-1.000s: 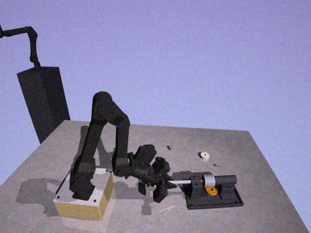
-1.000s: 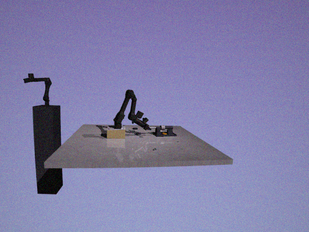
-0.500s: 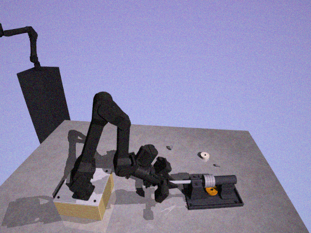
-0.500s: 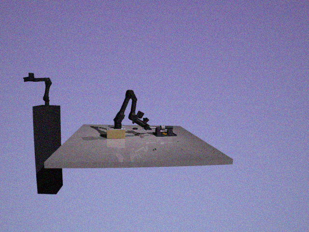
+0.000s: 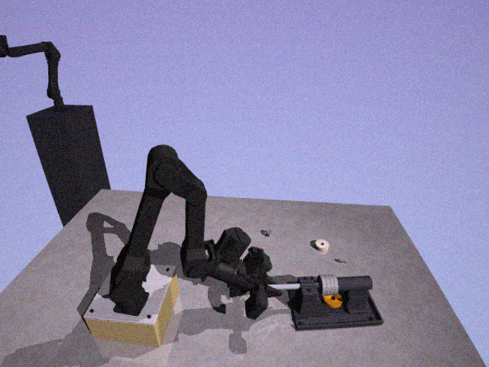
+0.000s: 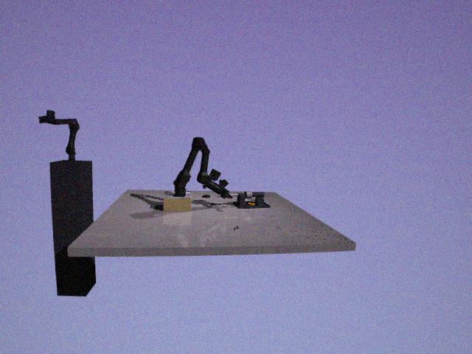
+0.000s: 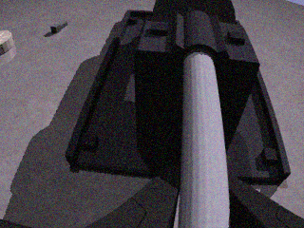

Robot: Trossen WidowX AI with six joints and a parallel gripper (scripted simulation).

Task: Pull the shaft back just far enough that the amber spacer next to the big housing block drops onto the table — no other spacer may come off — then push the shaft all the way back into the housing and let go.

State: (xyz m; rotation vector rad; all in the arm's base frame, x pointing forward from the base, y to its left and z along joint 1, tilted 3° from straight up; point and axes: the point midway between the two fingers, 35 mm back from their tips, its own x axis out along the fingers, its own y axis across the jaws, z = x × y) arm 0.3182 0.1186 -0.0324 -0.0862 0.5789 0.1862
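Now: gripper tip 6 cm short of the grey shaft, 2 cm below it and 1 cm to the right of it. Round my gripper tip: amber spacer 15 cm ahead, 5 cm below, 4 cm to the left; then grey spacer 11 cm ahead, 2 cm to the left, 2 cm above; then white ring 27 cm to the left, 13 cm ahead, 5 cm below.
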